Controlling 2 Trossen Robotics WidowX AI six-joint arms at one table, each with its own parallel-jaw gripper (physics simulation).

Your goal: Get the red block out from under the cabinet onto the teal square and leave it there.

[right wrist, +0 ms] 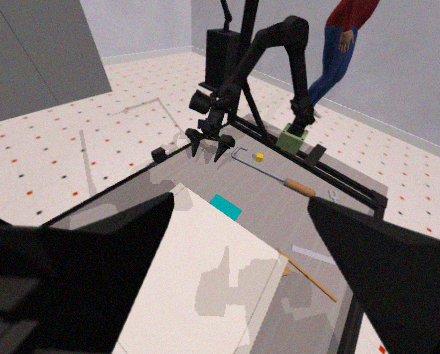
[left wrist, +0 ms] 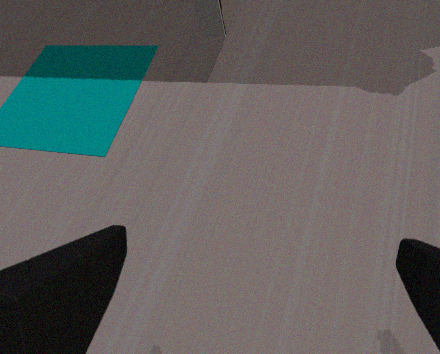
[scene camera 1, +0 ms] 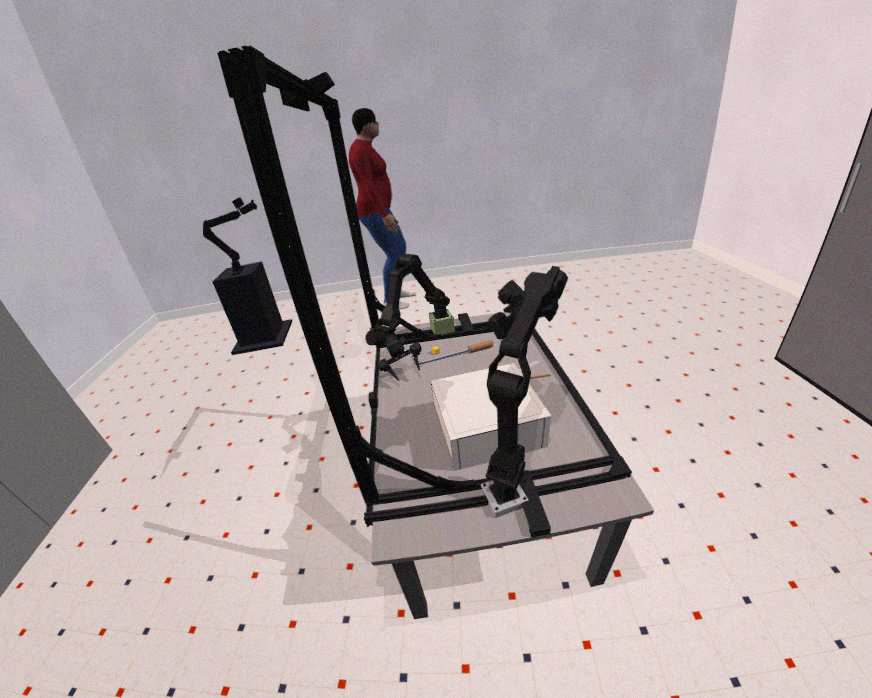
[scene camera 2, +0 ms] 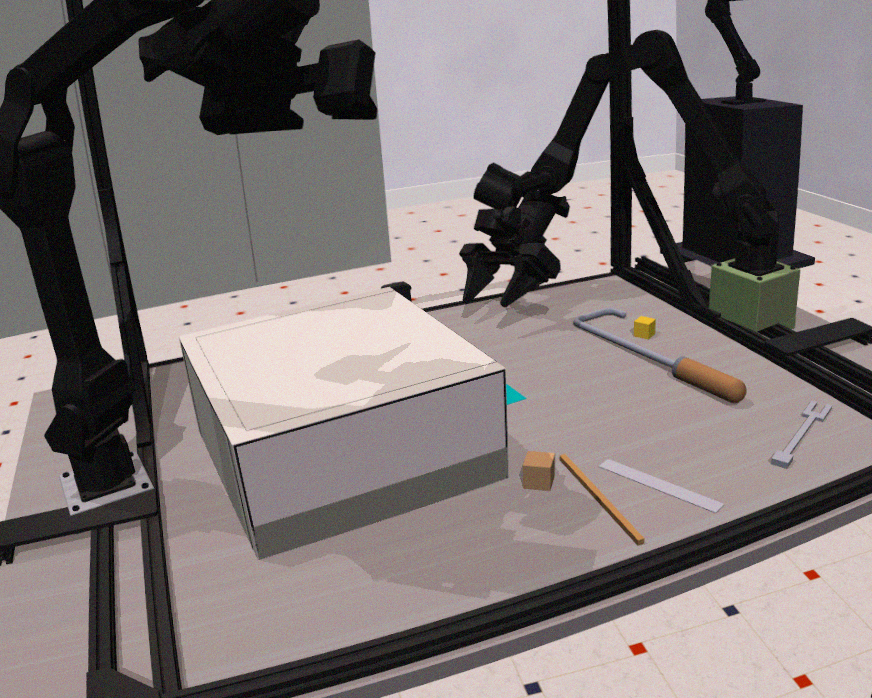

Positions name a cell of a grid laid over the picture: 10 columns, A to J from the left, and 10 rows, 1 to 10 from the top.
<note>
My left gripper (scene camera 2: F5) is open, with nothing in its grasp. My right gripper (scene camera 2: D2) is open and holds nothing. On the table rests a metal ruler (scene camera 2: H8).
My left gripper also shows in the right wrist view (right wrist: E5), in the left wrist view (left wrist: F7) and in scene camera 1 (scene camera 1: E6). My right gripper is seen too in the right wrist view (right wrist: F6) and in scene camera 1 (scene camera 1: F5). The left wrist view does not show the metal ruler: it is out of frame.
</note>
